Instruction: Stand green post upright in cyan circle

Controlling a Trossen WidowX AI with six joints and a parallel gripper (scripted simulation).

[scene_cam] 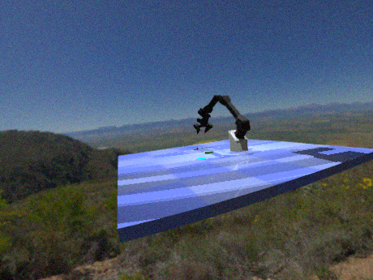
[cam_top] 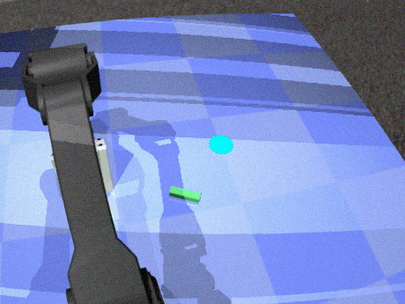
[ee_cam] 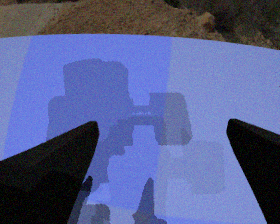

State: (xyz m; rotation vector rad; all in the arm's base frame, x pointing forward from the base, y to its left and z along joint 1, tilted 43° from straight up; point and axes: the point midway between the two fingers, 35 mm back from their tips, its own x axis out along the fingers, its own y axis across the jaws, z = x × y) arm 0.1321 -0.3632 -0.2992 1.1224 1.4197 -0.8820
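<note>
The green post is 42 cm to the left of my gripper tip, 11 cm below it and 9 cm ahead of it. From my gripper tip the other things lie so: cyan circle: 56 cm to the left, 20 cm ahead, 12 cm below.
</note>
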